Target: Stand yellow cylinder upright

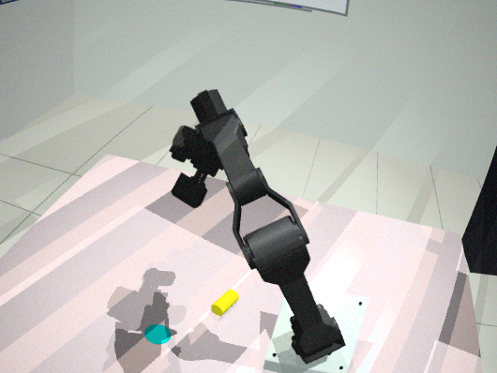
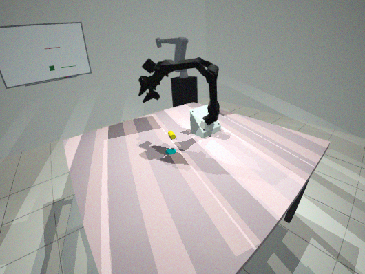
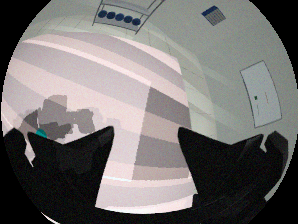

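The yellow tall cylinder lies 120 mm behind my gripper tip, 110 mm to the left of it and 250 mm below it. From my gripper tip the other things lie so: cyan circle: 250 mm to the left, 260 mm below.
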